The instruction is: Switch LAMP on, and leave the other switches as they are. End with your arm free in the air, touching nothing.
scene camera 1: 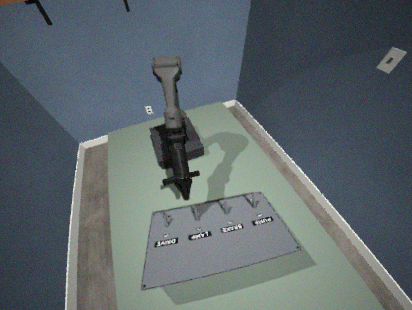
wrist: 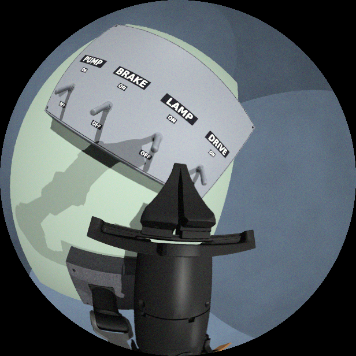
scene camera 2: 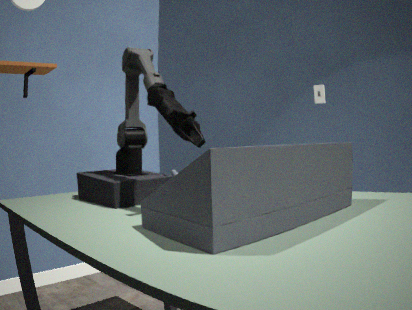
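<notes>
The grey sloped switch panel (scene camera 1: pixel 215 257) (scene camera 2: pixel 280 185) (wrist: pixel 150 52) stands on the table with four toggle levers in a row. The LAMP lever (scene camera 1: pixel 197 213) (wrist: pixel 157 143) tilts toward its OFF mark, away from its ON mark. The BRAKE lever (scene camera 1: pixel 226 207) (wrist: pixel 102 108) and PUMP lever (scene camera 1: pixel 252 201) (wrist: pixel 65 90) also tilt to OFF. The DRIVE lever (scene camera 1: pixel 168 219) (wrist: pixel 201 175) tilts the same way; its OFF mark is hidden. My gripper (scene camera 1: pixel 187 198) (scene camera 2: pixel 202 144) (wrist: pixel 178 169) is shut and empty, in the air above the panel's lever-side edge, between the LAMP and DRIVE levers in the wrist view.
The arm's dark base box (scene camera 1: pixel 194 145) (scene camera 2: pixel 98 189) stands on the green table (scene camera 1: pixel 132 175) (scene camera 2: pixel 300 270) behind the panel's lever side. Blue walls surround the table. An orange shelf (scene camera 2: pixel 30 67) is on the wall.
</notes>
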